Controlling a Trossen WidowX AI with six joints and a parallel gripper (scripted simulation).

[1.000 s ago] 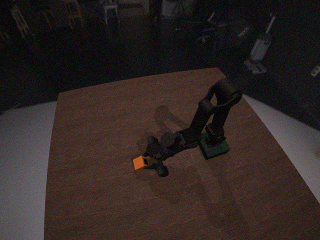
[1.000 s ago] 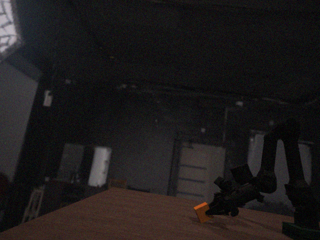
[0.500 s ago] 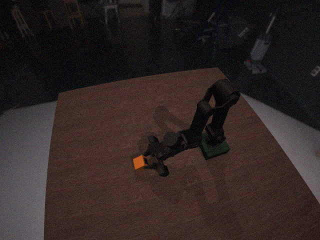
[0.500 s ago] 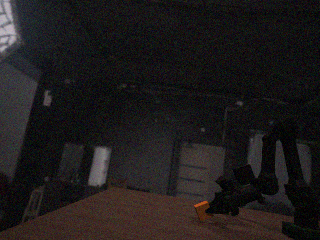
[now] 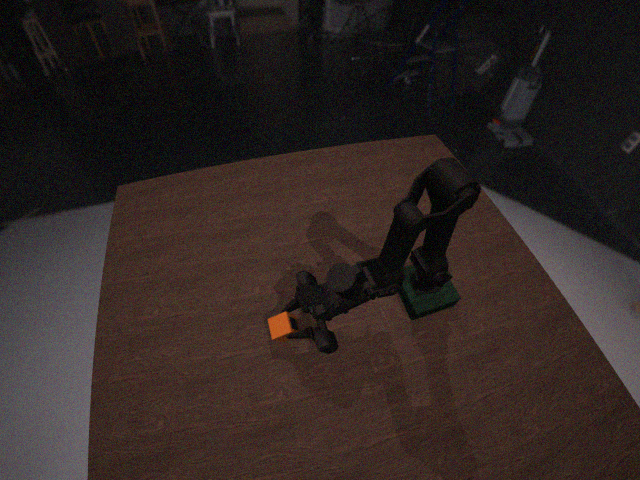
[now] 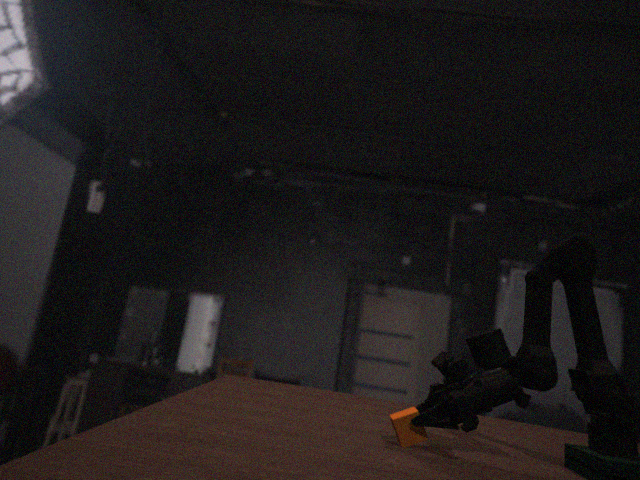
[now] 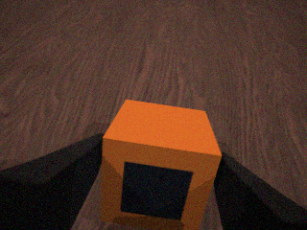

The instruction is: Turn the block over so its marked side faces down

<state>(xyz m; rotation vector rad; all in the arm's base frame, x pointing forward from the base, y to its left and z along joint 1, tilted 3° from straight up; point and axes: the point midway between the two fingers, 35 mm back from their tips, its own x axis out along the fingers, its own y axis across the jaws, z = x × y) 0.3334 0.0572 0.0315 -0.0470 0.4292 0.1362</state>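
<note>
My gripper tip is 10 mm past the block.
</note>
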